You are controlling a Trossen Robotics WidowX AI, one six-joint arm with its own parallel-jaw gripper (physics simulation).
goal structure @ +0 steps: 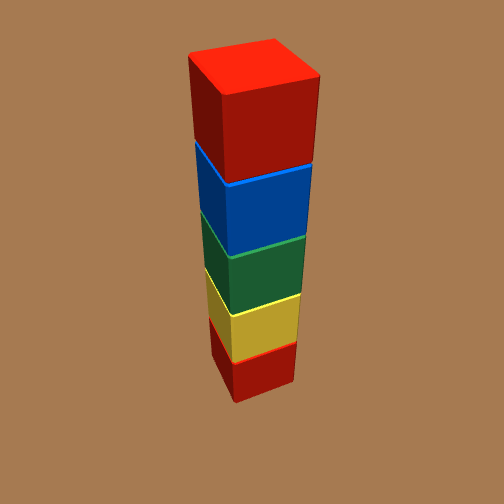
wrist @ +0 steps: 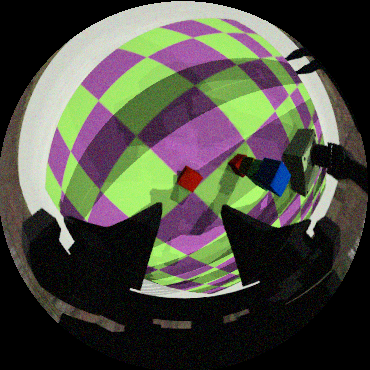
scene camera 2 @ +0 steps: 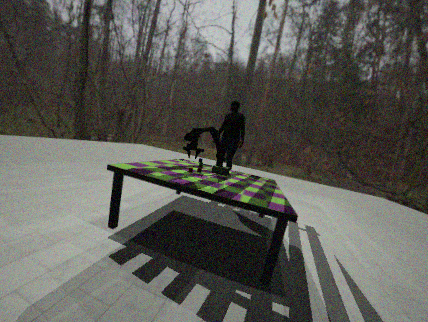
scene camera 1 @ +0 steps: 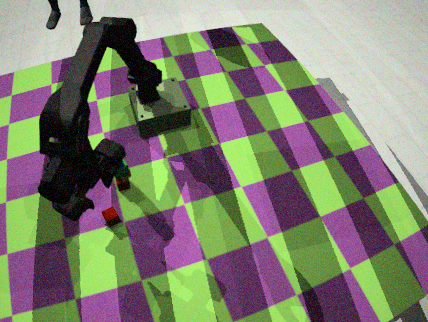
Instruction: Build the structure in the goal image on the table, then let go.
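Pixels of known places: gripper, fingertip midpoint: (wrist: 192, 207) (scene camera 2: 192, 158) (scene camera 1: 99, 197); arm's base, origin of the base link: (wrist: 313, 152) (scene camera 2: 219, 165) (scene camera 1: 147, 95).
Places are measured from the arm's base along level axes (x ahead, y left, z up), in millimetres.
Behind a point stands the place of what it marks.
Observation:
A loose red cube (scene camera 1: 111, 216) @(z -40, x 346, y -207 mm) (wrist: 190, 179) @(z -40, x 335, y -210 mm) lies on the checkered table. Beside it, nearer the robot base, stands an upright stack: a red block (scene camera 1: 123, 185) @(z -51, x 261, y -153 mm) (wrist: 240, 164) @(z -37, x 250, y -161 mm) at the bottom, a green block (scene camera 1: 122, 171) @(z 11, x 263, y -146 mm) (wrist: 254, 167) @(z 6, x 249, y -164 mm) above it, and a blue block (wrist: 276, 176) @(z 58, x 255, y -170 mm) on top. In scene camera 1 the gripper largely hides the blue block. In scene camera 2 the stack (scene camera 2: 200, 164) @(z 4, x 263, y -148 mm) is small and dark. My gripper (scene camera 1: 99, 195) @(z 50, x 343, y -214 mm) (scene camera 2: 192, 157) @(z 50, x 343, y -214 mm) (wrist: 192, 207) @(z 50, x 343, y -214 mm) is open and empty, above the table near the loose red cube and apart from it.
The grey robot base (scene camera 1: 165, 120) @(z -26, x 100, y 23 mm) (wrist: 297, 165) @(z -22, x 98, y -26 mm) stands behind the stack. The green and purple table (scene camera 1: 305, 185) @(z -72, x 439, y 316 mm) (scene camera 2: 240, 192) @(z -72, x 661, y 274 mm) has broad shadows across it. A dark figure (scene camera 2: 233, 132) stands behind the table.

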